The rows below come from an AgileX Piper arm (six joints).
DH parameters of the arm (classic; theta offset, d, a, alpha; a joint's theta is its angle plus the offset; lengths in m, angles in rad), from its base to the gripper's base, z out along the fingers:
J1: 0 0.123 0 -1.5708
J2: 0.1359 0 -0.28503 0
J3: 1.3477 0 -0.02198 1.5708
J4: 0 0.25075 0 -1.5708
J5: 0 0 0 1.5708
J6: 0 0.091 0 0
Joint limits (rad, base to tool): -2.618..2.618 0..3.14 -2.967..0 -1.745..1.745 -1.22..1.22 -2.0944..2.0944
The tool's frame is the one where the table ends.
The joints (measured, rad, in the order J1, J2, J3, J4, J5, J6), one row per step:
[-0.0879, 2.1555, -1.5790, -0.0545, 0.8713, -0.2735]
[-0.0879, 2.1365, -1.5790, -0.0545, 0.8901, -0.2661]
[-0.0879, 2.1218, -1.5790, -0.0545, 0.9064, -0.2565]
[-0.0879, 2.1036, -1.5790, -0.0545, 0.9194, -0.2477]
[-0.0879, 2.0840, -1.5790, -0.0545, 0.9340, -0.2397]
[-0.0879, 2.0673, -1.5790, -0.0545, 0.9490, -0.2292]
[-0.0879, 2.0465, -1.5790, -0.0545, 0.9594, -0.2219]
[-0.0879, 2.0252, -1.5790, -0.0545, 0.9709, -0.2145]
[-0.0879, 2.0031, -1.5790, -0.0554, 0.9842, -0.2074]
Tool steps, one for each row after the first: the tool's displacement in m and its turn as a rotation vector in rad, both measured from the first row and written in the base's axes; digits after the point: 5 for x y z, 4 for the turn. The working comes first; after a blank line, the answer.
Tool pose at each row, in the base's axes (x y z in m, rotation vector in rad; the steps are taken from these numbers as rounded here):
[0.43674, -0.04230, 0.14981, -0.3174, 2.9234, -0.1214]
[0.43449, -0.04216, 0.15777, -0.3053, 2.9243, -0.1212]
[0.43248, -0.04203, 0.16387, -0.2903, 2.9271, -0.1201]
[0.43052, -0.04190, 0.17151, -0.2759, 2.9231, -0.1206]
[0.42819, -0.04174, 0.17968, -0.2625, 2.9191, -0.1211]
[0.42586, -0.04158, 0.18655, -0.2459, 2.9185, -0.1204]
[0.42354, -0.04140, 0.19521, -0.2334, 2.9089, -0.1218]
[0.42090, -0.04120, 0.20401, -0.2207, 2.8999, -0.1231]
[0.41784, -0.04104, 0.21303, -0.2091, 2.8918, -0.1252]

[-0.00225, 0.00014, 0.00796, 0.0010, -0.0006, -0.0081]
[-0.00426, 0.00027, 0.01406, 0.0027, 0.0004, -0.0183]
[-0.00622, 0.00040, 0.02170, 0.0038, -0.0053, -0.0275]
[-0.00855, 0.00056, 0.02987, 0.0047, -0.0108, -0.0361]
[-0.01088, 0.00072, 0.03674, 0.0065, -0.0132, -0.0471]
[-0.01320, 0.00090, 0.04540, 0.0072, -0.0240, -0.0546]
[-0.01584, 0.00110, 0.05420, 0.0080, -0.0342, -0.0624]
[-0.01890, 0.00126, 0.06322, 0.0080, -0.0435, -0.0696]

